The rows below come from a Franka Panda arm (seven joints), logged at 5 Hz.
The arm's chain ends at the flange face. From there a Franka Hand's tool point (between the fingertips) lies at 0.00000 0.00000 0.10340 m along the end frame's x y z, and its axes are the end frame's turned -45 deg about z.
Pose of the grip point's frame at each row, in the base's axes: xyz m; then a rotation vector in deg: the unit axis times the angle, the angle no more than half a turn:
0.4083, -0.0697, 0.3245, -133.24, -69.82, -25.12
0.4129, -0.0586, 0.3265, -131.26, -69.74, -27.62
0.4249, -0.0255, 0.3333, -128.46, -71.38, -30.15
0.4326, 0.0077, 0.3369, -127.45, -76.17, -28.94
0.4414, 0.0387, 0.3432, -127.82, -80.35, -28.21
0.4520, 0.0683, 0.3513, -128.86, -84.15, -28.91
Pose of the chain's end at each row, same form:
0.4021, -0.1261, 0.4109, -146.54, -13.22, -8.74
0.4051, -0.1182, 0.4106, -144.34, -13.85, -10.39
0.4163, -0.0882, 0.4151, -142.04, -16.33, -12.14
0.4263, -0.0529, 0.4205, -143.07, -21.04, -11.60
0.4355, -0.0184, 0.4292, -144.97, -24.66, -11.95
0.4439, 0.0148, 0.4394, -147.05, -27.64, -13.90

